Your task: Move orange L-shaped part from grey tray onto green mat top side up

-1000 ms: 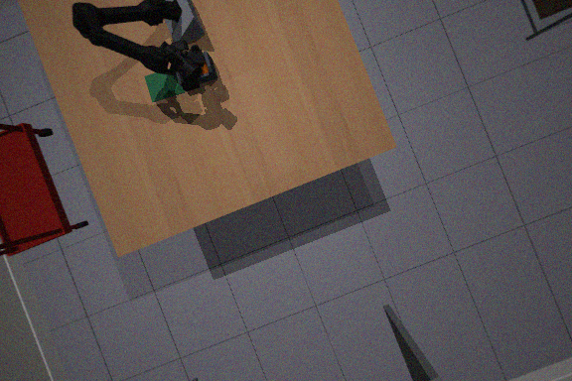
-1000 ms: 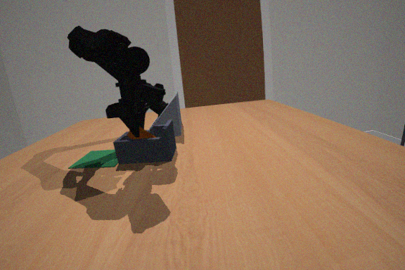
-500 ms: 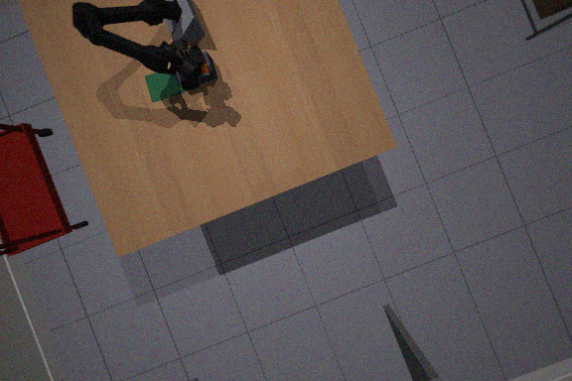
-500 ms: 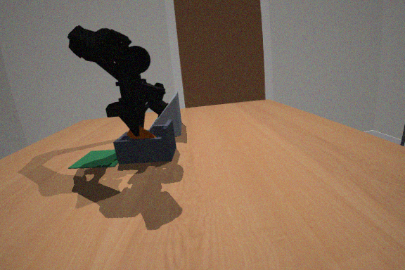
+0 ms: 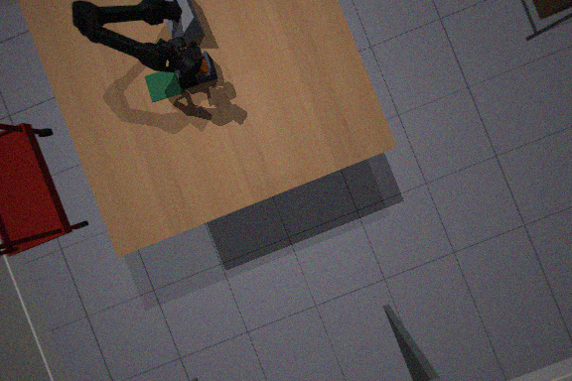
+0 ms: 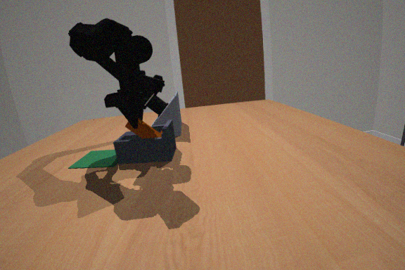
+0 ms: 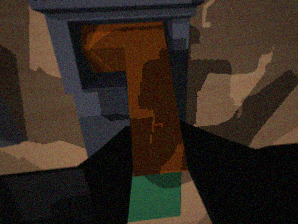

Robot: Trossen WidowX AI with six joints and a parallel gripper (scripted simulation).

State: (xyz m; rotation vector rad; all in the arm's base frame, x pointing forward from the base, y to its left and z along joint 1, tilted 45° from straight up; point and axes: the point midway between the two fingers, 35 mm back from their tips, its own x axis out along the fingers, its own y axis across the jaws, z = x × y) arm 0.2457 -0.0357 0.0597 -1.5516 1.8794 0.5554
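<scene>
Now: the green mat 140 mm to the right of my gripper tip, 110 mm below it and 40 mm behind it. From my gripper tip the other things lie so: orange l-shaped part (30 mm to the left, 30 mm below, 10 mm behind).
</scene>
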